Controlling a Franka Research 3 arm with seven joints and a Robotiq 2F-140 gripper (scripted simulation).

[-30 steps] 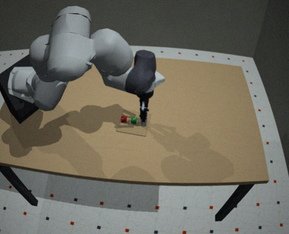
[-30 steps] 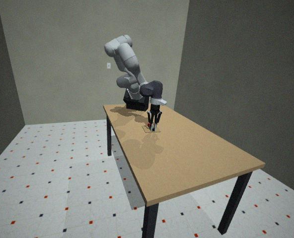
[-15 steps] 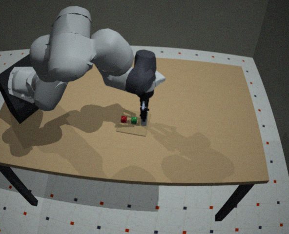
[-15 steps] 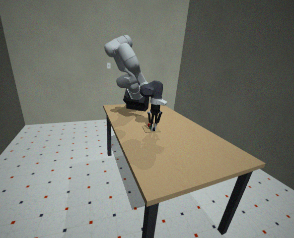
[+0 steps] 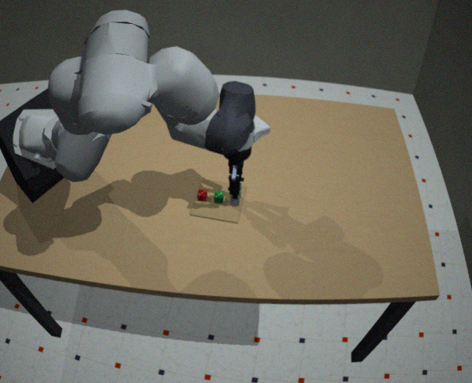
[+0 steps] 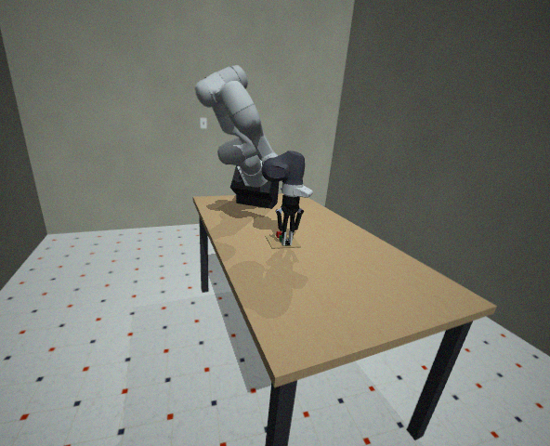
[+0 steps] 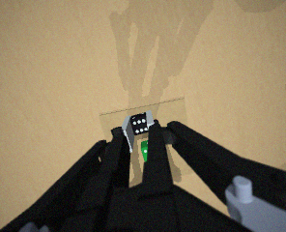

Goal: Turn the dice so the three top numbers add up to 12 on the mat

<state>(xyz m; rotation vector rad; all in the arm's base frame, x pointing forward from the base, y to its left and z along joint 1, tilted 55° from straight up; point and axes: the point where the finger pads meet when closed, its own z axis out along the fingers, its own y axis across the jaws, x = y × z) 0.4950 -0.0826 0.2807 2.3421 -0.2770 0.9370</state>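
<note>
The black die lies 20 mm below my hand. From my hand the other things lie so: tan mat (40 mm below, 40 mm behind, 20 mm to the left); then green die (40 mm behind, 30 mm below, 20 mm to the left); then red die (90 mm behind, 50 mm to the left, 30 mm below).
</note>
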